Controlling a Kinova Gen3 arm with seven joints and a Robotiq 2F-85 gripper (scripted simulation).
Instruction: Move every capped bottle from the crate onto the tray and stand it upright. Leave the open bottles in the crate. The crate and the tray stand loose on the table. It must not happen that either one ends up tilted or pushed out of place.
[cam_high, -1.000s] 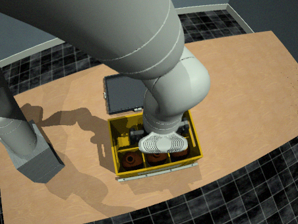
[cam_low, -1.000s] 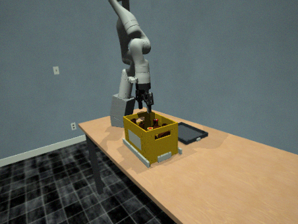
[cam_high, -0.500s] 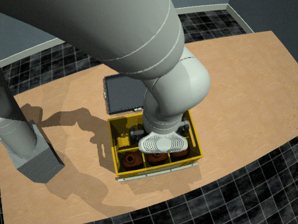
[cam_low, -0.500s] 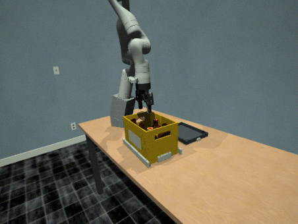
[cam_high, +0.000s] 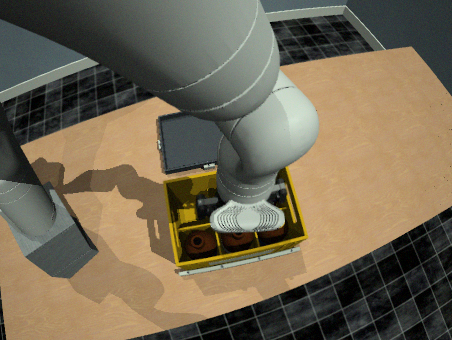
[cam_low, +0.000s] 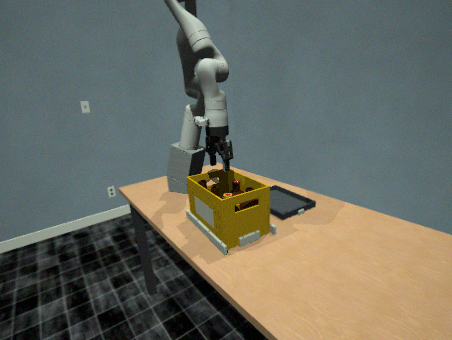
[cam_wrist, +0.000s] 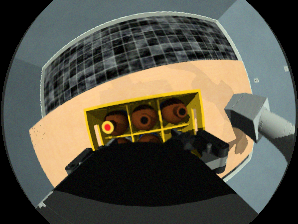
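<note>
The yellow crate lies 2 cm to the left of my hand and 15 cm below it. From my hand the other things lie so: dark tray: 2 cm behind, 30 cm to the left, 22 cm below.
</note>
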